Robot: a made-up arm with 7 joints. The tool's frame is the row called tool. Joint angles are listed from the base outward. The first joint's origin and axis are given. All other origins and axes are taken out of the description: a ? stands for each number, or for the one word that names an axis. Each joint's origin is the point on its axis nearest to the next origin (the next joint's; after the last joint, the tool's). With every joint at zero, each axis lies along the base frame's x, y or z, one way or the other. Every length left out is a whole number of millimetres.
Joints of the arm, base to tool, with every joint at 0 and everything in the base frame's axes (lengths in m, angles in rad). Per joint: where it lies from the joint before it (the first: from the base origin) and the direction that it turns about. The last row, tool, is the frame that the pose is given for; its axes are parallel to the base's.
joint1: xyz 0 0.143 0 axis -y
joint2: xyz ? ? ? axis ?
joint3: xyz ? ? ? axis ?
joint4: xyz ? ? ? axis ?
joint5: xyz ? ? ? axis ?
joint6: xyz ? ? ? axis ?
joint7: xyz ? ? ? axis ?
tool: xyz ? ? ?
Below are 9 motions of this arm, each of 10 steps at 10 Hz.
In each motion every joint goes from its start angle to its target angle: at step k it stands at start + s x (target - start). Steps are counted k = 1, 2, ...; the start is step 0. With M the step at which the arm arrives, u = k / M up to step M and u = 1 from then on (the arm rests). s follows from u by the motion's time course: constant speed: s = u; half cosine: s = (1 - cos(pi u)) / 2; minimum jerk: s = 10 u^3 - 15 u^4 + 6 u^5.
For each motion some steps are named. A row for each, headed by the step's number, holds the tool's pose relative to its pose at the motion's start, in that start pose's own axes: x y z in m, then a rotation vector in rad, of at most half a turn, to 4 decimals.
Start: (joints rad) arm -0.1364 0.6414 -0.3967 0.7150 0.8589 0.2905 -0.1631
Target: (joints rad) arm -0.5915 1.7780 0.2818 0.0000 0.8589 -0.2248 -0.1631
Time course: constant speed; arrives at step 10
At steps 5, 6, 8, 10:
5: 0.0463 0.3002 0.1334 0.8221 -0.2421 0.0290
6: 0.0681 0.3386 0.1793 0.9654 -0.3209 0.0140
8: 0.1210 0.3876 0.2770 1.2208 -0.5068 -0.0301
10: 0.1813 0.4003 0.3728 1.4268 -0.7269 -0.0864

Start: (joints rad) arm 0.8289 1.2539 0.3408 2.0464 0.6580 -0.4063 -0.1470
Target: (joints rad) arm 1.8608 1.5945 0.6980 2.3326 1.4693 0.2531 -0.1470
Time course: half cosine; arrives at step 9
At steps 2, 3, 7, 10:
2: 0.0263 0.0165 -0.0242 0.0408 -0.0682 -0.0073
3: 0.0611 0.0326 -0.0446 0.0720 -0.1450 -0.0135
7: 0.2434 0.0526 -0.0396 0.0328 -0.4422 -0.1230
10: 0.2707 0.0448 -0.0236 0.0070 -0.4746 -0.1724

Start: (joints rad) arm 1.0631 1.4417 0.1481 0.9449 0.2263 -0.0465 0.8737
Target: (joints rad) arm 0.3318 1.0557 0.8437 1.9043 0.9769 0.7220 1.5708
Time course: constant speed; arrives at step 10
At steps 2, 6, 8, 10:
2: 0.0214 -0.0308 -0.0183 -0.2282 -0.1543 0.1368
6: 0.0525 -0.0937 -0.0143 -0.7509 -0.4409 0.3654
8: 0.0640 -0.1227 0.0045 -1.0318 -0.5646 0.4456
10: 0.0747 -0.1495 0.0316 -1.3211 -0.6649 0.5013

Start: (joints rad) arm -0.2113 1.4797 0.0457 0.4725 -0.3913 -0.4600 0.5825
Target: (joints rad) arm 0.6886 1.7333 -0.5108 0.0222 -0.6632 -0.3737 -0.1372
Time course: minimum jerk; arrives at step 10
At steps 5, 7, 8, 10:
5: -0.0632 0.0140 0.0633 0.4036 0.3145 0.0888
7: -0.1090 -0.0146 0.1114 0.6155 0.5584 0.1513
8: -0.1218 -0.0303 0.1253 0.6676 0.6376 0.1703
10: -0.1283 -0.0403 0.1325 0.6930 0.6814 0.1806

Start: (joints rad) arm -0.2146 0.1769 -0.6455 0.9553 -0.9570 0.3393 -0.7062
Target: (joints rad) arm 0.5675 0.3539 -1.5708 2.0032 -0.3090 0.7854 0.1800
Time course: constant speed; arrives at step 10
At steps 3, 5, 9, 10:
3: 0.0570 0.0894 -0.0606 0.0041 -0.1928 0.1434
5: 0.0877 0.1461 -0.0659 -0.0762 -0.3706 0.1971
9: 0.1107 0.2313 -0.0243 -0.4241 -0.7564 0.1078
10: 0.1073 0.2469 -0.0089 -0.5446 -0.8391 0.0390

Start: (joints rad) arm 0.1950 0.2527 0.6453 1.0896 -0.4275 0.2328 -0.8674
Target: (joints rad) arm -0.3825 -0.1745 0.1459 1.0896 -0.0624 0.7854 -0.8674
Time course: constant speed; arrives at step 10
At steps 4, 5, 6, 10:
4: -0.0848 0.0066 0.1081 -0.3108 0.2272 -0.3425
5: -0.1045 0.0151 0.1360 -0.3850 0.2885 -0.4332
6: -0.1229 0.0263 0.1641 -0.4580 0.3514 -0.5254
10: -0.1787 0.0924 0.2748 -0.7407 0.6165 -0.9014

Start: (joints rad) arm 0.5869 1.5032 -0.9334 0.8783 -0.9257 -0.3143 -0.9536
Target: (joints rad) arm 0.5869 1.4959 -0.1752 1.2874 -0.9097 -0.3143 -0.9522
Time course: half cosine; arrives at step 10
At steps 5, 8, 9, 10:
5: -0.0289 0.0629 -0.0455 0.4033 0.1561 -0.0443
8: -0.0558 0.1287 -0.0576 0.7262 0.2606 -0.1325
9: -0.0601 0.1410 -0.0571 0.7818 0.2770 -0.1529
10: -0.0616 0.1453 -0.0568 0.8009 0.2826 -0.1603

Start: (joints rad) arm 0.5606 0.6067 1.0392 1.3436 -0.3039 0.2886 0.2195
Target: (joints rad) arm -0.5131 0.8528 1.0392 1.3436 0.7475 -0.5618 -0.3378
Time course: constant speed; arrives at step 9
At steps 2, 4, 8, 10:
2: -0.0238 0.0303 0.0134 0.0211 -0.1537 -0.0311
4: -0.0379 0.0611 0.0254 0.0382 -0.2921 -0.0186
8: -0.0435 0.1151 0.0426 0.0910 -0.4852 0.1190
10: -0.0418 0.1259 0.0452 0.1148 -0.5114 0.1699

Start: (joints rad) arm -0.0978 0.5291 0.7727 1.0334 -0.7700 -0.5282 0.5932
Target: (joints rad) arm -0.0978 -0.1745 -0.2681 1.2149 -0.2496 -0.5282 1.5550
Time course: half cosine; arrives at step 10
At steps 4, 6, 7, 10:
4: 0.0962 -0.1139 -0.0526 -0.5537 -0.3846 0.1106
6: 0.2130 -0.2024 -0.0626 -1.0044 -0.8100 0.1338
7: 0.2719 -0.2339 -0.0542 -1.1857 -1.0268 0.1114
10: 0.3614 -0.2679 -0.0273 -1.4181 -1.3734 0.0301

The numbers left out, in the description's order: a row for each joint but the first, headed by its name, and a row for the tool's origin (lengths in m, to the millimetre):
joint2: xyz 0 0 0, axis +x
joint3: xyz 0 0 -0.292, axis +z
joint4: xyz 0 0 0, axis -y
joint5: xyz 0 0 -0.224, axis +z
joint6: xyz 0 0 0, axis +y
joint7: xyz 0 0 0, axis -x
tool: xyz 0 0 0

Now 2 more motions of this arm.
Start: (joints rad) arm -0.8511 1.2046 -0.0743 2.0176 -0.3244 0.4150 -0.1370
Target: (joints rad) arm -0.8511 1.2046 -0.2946 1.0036 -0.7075 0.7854 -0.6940
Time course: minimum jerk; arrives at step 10
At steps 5, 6, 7, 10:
5: -0.0985 -0.0588 -0.0033 0.0791 0.4974 -0.4487
6: -0.1353 -0.0755 0.0095 0.0923 0.6180 -0.6682
7: -0.1653 -0.0862 0.0256 0.0946 0.6890 -0.8714
10: -0.1954 -0.0936 0.0470 0.0869 0.7301 -1.0995

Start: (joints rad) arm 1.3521 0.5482 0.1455 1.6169 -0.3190 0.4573 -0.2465
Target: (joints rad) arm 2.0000 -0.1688 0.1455 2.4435 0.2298 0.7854 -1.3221
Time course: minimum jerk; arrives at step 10
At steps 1, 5, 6, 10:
1: 0.0029 -0.0004 0.0003 0.0100 -0.0031 0.0142
5: 0.1523 0.0220 0.0406 0.4738 -0.0520 0.8432
6: 0.1915 0.0451 0.0676 0.5748 -0.0153 1.1480
10: 0.2302 0.0878 0.1254 0.6370 0.0976 1.6519

